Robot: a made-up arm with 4 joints. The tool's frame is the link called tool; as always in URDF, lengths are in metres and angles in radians. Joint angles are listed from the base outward.
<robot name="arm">
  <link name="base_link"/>
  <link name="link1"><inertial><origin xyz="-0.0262 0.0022 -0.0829"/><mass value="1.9"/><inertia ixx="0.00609" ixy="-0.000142" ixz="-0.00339" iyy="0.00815" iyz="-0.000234" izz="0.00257"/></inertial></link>
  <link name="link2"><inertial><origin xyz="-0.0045 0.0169 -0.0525"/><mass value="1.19"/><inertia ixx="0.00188" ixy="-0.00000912" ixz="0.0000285" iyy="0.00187" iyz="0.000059" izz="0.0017"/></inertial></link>
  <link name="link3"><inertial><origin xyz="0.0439 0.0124 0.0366"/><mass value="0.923"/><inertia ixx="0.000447" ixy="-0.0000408" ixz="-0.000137" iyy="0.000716" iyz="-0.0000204" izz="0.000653"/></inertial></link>
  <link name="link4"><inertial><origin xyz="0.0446 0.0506 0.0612"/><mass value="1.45"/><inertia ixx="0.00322" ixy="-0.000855" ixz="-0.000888" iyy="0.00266" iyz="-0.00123" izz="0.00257"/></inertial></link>
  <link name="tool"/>
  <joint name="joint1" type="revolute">
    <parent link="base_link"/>
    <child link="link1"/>
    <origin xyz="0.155 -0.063 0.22"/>
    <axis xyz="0 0 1"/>
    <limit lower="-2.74" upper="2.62"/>
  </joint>
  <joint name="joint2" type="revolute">
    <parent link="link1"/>
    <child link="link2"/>
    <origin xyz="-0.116 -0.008 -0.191"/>
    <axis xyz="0 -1 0"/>
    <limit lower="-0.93" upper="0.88"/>
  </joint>
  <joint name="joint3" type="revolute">
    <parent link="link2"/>
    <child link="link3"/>
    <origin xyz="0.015 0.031 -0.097"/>
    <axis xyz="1 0 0"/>
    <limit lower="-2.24" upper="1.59"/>
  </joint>
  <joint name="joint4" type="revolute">
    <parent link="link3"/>
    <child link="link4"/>
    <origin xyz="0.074 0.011 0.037"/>
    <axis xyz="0 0 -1"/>
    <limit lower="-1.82" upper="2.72"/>
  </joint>
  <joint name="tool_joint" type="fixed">
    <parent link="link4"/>
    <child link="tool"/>
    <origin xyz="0.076 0.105 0.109" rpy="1.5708 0 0"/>
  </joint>
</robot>
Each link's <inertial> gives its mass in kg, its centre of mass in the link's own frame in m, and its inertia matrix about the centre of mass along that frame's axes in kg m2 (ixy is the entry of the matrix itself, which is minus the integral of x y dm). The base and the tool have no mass. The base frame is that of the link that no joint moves.
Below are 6 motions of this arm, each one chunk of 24 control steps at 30 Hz.
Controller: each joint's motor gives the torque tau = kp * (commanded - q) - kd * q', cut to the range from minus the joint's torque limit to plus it. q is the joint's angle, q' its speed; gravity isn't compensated. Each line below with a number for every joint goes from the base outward.
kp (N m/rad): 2.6 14 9.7 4.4
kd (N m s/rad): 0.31 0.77 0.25 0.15
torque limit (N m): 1.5 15 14 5.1
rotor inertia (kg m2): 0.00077 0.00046 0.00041 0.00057
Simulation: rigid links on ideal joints. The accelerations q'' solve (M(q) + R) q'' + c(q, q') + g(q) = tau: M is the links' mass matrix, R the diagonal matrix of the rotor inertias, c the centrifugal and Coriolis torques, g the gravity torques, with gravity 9.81 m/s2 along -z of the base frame. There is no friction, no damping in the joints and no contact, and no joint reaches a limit. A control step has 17 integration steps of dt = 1/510 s. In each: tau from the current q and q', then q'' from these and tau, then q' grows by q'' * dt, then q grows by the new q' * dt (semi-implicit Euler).
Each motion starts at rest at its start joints. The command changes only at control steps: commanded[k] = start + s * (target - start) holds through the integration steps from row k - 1 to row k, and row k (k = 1, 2, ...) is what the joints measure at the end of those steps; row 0 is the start. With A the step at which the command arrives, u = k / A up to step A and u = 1 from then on. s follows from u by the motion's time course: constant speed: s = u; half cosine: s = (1 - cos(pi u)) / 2; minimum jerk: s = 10 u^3 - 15 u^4 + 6 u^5; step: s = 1 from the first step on.
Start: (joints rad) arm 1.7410 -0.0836 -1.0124 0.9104
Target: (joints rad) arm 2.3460 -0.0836 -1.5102 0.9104
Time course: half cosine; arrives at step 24
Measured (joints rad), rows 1 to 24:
1: 1.7356 -0.0964 -1.0417 0.9105
2: 1.7231 -0.1259 -1.0912 0.8721
3: 1.7082 -0.1611 -1.1519 0.8055
4: 1.6952 -0.1969 -1.2159 0.7349
5: 1.6886 -0.2297 -1.2733 0.6781
6: 1.6926 -0.2553 -1.3176 0.6431
7: 1.7096 -0.2700 -1.3473 0.6306
8: 1.7393 -0.2729 -1.3650 0.6372
9: 1.7784 -0.2653 -1.3759 0.6572
10: 1.8226 -0.2510 -1.3852 0.6836
11: 1.8681 -0.2341 -1.3968 0.7098
12: 1.9120 -0.2184 -1.4135 0.7308
13: 1.9531 -0.2066 -1.4365 0.7438
14: 1.9912 -0.1999 -1.4657 0.7478
15: 2.0267 -0.1985 -1.4996 0.7435
16: 2.0608 -0.2017 -1.5360 0.7330
17: 2.0943 -0.2080 -1.5722 0.7194
18: 2.1284 -0.2161 -1.6057 0.7054
19: 2.1637 -0.2242 -1.6345 0.6936
20: 2.2005 -0.2311 -1.6573 0.6856
21: 2.2383 -0.2359 -1.6738 0.6819
22: 2.2764 -0.2384 -1.6841 0.6820
23: 2.3131 -0.2387 -1.6889 0.6849
24: 2.3468 -0.2374 -1.6890 0.6893

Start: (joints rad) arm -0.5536 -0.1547 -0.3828 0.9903
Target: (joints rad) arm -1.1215 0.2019 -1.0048 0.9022
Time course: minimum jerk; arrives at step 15
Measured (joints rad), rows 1 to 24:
1: -0.5578 -0.1762 -0.3953 0.9928
2: -0.5678 -0.2196 -0.4217 0.9796
3: -0.5801 -0.2609 -0.4659 0.9514
4: -0.5919 -0.2841 -0.5305 0.9138
5: -0.6023 -0.2829 -0.6123 0.8703
6: -0.6120 -0.2600 -0.7043 0.8250
7: -0.6231 -0.2237 -0.7986 0.7836
8: -0.6383 -0.1827 -0.8889 0.7509
9: -0.6601 -0.1425 -0.9715 0.7276
10: -0.6904 -0.1057 -1.0443 0.7110
11: -0.7300 -0.0736 -1.1050 0.6979
12: -0.7785 -0.0476 -1.1513 0.6874
13: -0.8345 -0.0284 -1.1818 0.6803
14: -0.8954 -0.0155 -1.1969 0.6775
15: -0.9575 -0.0072 -1.1999 0.6797
16: -1.0173 -0.0009 -1.1965 0.6864
17: -1.0722 0.0053 -1.1911 0.6955
18: -1.1207 0.0114 -1.1855 0.7046
19: -1.1618 0.0170 -1.1807 0.7122
20: -1.1950 0.0212 -1.1773 0.7178
21: -1.2202 0.0239 -1.1755 0.7209
22: -1.2375 0.0248 -1.1753 0.7216
23: -1.2472 0.0240 -1.1764 0.7201
24: -1.2501 0.0221 -1.1786 0.7170

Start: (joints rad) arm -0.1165 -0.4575 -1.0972 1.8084
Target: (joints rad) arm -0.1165 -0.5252 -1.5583 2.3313
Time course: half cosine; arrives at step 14
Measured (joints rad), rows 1 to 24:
1: -0.1185 -0.4639 -1.1162 1.7862
2: -0.1247 -0.4801 -1.1665 1.7421
3: -0.1347 -0.5021 -1.2377 1.7013
4: -0.1461 -0.5262 -1.3159 1.6783
5: -0.1561 -0.5490 -1.3890 1.6797
6: -0.1625 -0.5666 -1.4518 1.7080
7: -0.1642 -0.5762 -1.5039 1.7616
8: -0.1621 -0.5773 -1.5468 1.8351
9: -0.1573 -0.5720 -1.5825 1.9197
10: -0.1515 -0.5634 -1.6135 2.0054
11: -0.1453 -0.5550 -1.6419 2.0827
12: -0.1388 -0.5494 -1.6689 2.1438
13: -0.1313 -0.5477 -1.6937 2.1840
14: -0.1223 -0.5496 -1.7134 2.2019
15: -0.1116 -0.5534 -1.7252 2.2011
16: -0.1002 -0.5571 -1.7296 2.1904
17: -0.0895 -0.5592 -1.7292 2.1789
18: -0.0807 -0.5595 -1.7267 2.1719
19: -0.0742 -0.5587 -1.7235 2.1705
20: -0.0701 -0.5573 -1.7204 2.1731
21: -0.0683 -0.5559 -1.7179 2.1771
22: -0.0684 -0.5546 -1.7163 2.1806
23: -0.0701 -0.5538 -1.7155 2.1825
24: -0.0732 -0.5533 -1.7156 2.1826

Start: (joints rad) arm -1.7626 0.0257 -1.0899 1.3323
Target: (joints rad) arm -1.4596 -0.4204 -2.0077 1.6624
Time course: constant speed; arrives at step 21
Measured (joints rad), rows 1 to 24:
1: -1.7695 0.0066 -1.1305 1.3526
2: -1.7795 -0.0340 -1.2087 1.3476
3: -1.7883 -0.0825 -1.3033 1.3011
4: -1.7962 -0.1341 -1.4014 1.2334
5: -1.8034 -0.1868 -1.4917 1.1691
6: -1.8068 -0.2368 -1.5678 1.1247
7: -1.8024 -0.2787 -1.6272 1.1068
8: -1.7873 -0.3092 -1.6703 1.1157
9: -1.7620 -0.3272 -1.7006 1.1470
10: -1.7296 -0.3343 -1.7235 1.1934
11: -1.6943 -0.3344 -1.7441 1.2463
12: -1.6600 -0.3322 -1.7668 1.2979
13: -1.6295 -0.3319 -1.7945 1.3424
14: -1.6040 -0.3364 -1.8292 1.3764
15: -1.5838 -0.3467 -1.8710 1.3988
16: -1.5681 -0.3625 -1.9187 1.4105
17: -1.5559 -0.3824 -1.9700 1.4147
18: -1.5454 -0.4046 -2.0220 1.4157
19: -1.5353 -0.4270 -2.0721 1.4181
20: -1.5243 -0.4481 -2.1186 1.4253
21: -1.5115 -0.4669 -2.1609 1.4394
22: -1.4935 -0.4835 -2.1798 1.4420
23: -1.4707 -0.4941 -2.1816 1.4419
24: -1.4457 -0.4969 -2.1770 1.4475

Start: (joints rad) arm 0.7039 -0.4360 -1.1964 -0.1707
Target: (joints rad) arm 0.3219 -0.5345 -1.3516 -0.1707
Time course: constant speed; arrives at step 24
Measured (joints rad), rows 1 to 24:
1: 0.6990 -0.4319 -1.2391 -0.1666
2: 0.6839 -0.4351 -1.3222 -0.1581
3: 0.6625 -0.4485 -1.4006 -0.1604
4: 0.6436 -0.4669 -1.4489 -0.1760
5: 0.6332 -0.4851 -1.4619 -0.1950
6: 0.6320 -0.4992 -1.4495 -0.2081
7: 0.6367 -0.5064 -1.4290 -0.2115
8: 0.6427 -0.5065 -1.4143 -0.2059
9: 0.6462 -0.5020 -1.4115 -0.1949
10: 0.6446 -0.4967 -1.4189 -0.1835
11: 0.6369 -0.4935 -1.4309 -0.1760
12: 0.6237 -0.4937 -1.4427 -0.1739
13: 0.6065 -0.4970 -1.4518 -0.1759
14: 0.5869 -0.5023 -1.4582 -0.1796
15: 0.5662 -0.5080 -1.4631 -0.1828
16: 0.5451 -0.5130 -1.4674 -0.1844
17: 0.5240 -0.5167 -1.4720 -0.1841
18: 0.5029 -0.5193 -1.4770 -0.1825
19: 0.4817 -0.5210 -1.4822 -0.1802
20: 0.4603 -0.5223 -1.4875 -0.1779
21: 0.4387 -0.5237 -1.4926 -0.1759
22: 0.4168 -0.5254 -1.4977 -0.1744
23: 0.3949 -0.5274 -1.5029 -0.1734
24: 0.3731 -0.5299 -1.5083 -0.1728

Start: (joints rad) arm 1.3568 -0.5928 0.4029 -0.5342
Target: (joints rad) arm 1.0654 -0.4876 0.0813 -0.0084
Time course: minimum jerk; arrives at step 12
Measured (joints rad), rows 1 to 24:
1: 1.3589 -0.6043 0.3959 -0.5075
2: 1.3628 -0.6258 0.3770 -0.4462
3: 1.3657 -0.6454 0.3485 -0.3715
4: 1.3657 -0.6569 0.3111 -0.2965
5: 1.3617 -0.6582 0.2646 -0.2253
6: 1.3526 -0.6506 0.2091 -0.1577
7: 1.3375 -0.6377 0.1472 -0.0946
8: 1.3153 -0.6239 0.0854 -0.0393
9: 1.2861 -0.6128 0.0316 0.0045
10: 1.2513 -0.6057 -0.0072 0.0346
11: 1.2130 -0.6019 -0.0277 0.0517
12: 1.1739 -0.5995 -0.0314 0.0594
13: 1.1366 -0.5963 -0.0243 0.0640
14: 1.1025 -0.5918 -0.0129 0.0700
15: 1.0721 -0.5869 -0.0013 0.0774
16: 1.0459 -0.5829 0.0081 0.0844
17: 1.0242 -0.5807 0.0140 0.0896
18: 1.0071 -0.5801 0.0159 0.0921
19: 0.9949 -0.5807 0.0145 0.0919
20: 0.9876 -0.5820 0.0108 0.0895
21: 0.9849 -0.5835 0.0063 0.0858
22: 0.9864 -0.5849 0.0020 0.0818
23: 0.9915 -0.5859 -0.0012 0.0783
24: 0.9994 -0.5866 -0.0029 0.0758

